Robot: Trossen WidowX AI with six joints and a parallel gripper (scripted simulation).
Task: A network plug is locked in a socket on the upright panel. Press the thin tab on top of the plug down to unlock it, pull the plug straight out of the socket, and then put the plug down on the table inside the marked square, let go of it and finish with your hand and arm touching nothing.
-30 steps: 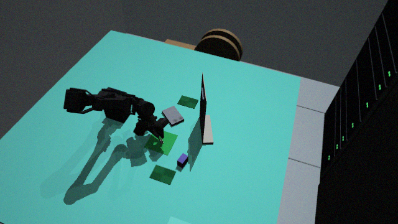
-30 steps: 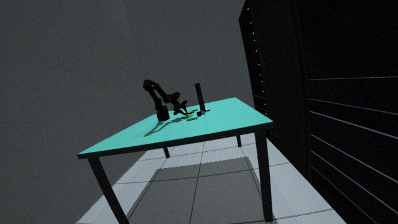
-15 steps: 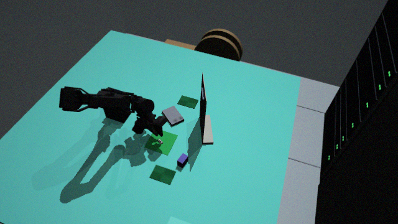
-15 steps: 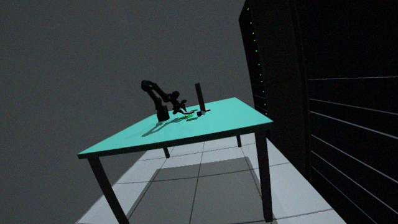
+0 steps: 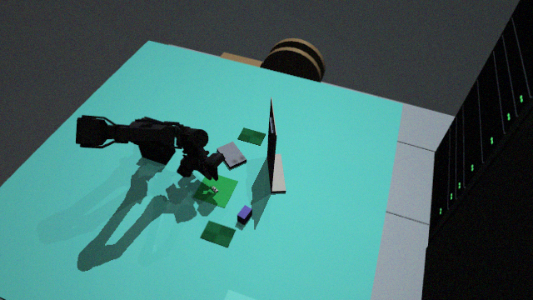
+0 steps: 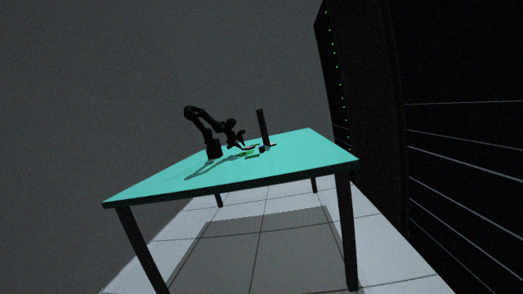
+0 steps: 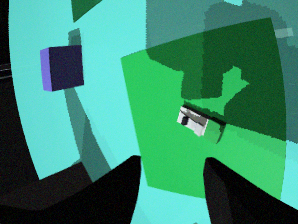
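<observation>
Now: gripper tip 4 cm above the network plug and 1 cm to the left of it. The rest, counted from my gripper tip: purple cube: 13 cm ahead, 10 cm to the right, 2 cm below; then grey pad: 15 cm to the left, 4 cm below, 2 cm ahead; then green marked square: 4 cm below, 1 cm to the right, 1 cm ahead.
</observation>
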